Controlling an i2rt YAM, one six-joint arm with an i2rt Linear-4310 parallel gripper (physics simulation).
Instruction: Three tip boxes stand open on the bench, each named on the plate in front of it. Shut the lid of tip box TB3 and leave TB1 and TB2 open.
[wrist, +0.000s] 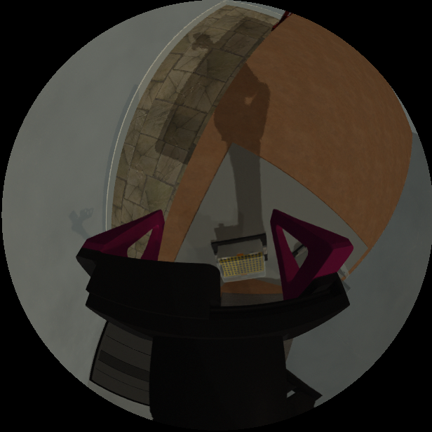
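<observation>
A tip box with a rack of yellow-rimmed holes stands low in the middle of the wrist view, beyond and between the finger bases. A dark bar with short side arms runs along its upper side. No name plate can be read, so I cannot tell which box this is. Part of another dark-edged object shows through the opening of the right finger; most of it is hidden. My gripper is open, its two magenta fingers wide apart with nothing between the tips. The gripper body hides the area below the box.
The boxes stand on a grey mat on the brown bench. Clear, pale edges show at the mat's right end. A stone-tiled strip runs along the left. A dark slatted unit is at the lower left. The arm's shadow crosses the bench and mat.
</observation>
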